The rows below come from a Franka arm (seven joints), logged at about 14 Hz.
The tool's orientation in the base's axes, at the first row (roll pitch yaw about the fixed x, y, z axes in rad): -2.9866 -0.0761 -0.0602
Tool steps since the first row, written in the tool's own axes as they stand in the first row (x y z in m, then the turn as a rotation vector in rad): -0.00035 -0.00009 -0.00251 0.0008 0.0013 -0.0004; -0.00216 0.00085 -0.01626 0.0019 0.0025 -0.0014; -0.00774 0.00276 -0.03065 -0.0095 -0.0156 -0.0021; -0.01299 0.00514 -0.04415 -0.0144 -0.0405 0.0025; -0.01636 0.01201 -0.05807 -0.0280 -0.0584 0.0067; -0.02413 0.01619 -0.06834 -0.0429 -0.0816 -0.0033
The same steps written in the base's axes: -0.00056 -0.00027 0.00246 0.0007 -0.0014 0.0003; -0.00356 -0.00314 0.01572 0.0017 -0.0028 0.0011; -0.01042 -0.00684 0.02918 -0.0089 0.0157 0.0037; -0.01689 -0.01090 0.04172 -0.0122 0.0412 0.0027; -0.02175 -0.01956 0.05412 -0.0245 0.0603 0.0003; -0.03055 -0.02475 0.06300 -0.0391 0.0826 0.0125
